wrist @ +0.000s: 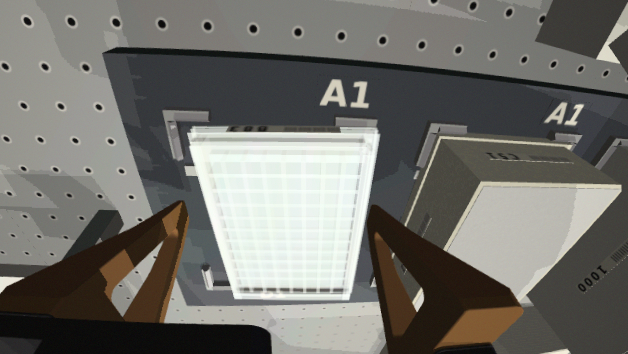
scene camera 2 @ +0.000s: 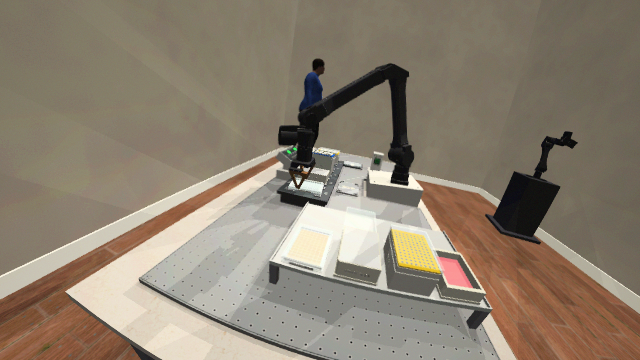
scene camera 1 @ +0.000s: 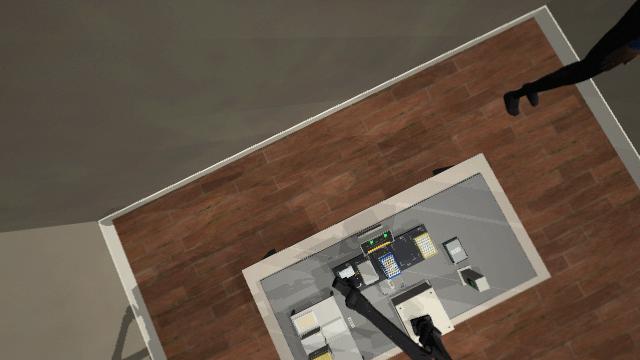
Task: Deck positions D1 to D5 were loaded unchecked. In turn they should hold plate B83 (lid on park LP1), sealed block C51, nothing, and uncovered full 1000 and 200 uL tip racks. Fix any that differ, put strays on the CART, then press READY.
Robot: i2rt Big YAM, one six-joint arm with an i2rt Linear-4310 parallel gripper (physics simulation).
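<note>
Plate B83 sits at the first deck position with a clear cover over its wells. My gripper is open, its fingertips on either side of the plate, with gaps. Block C51, with a pale flat top, sits second. A blue-topped rack sits third; a grey side marked 1000 shows beyond C51 in the wrist view. The fourth position holds no labware. A yellow-edged rack is fifth. Whether the racks are full is too small to tell.
A raised white shelf bears a beige-welled plate, a pale block, a yellow rack and a red-filled trough. A panel with green lights stands behind the deck. A dark-edged tray and green-screened device stand right.
</note>
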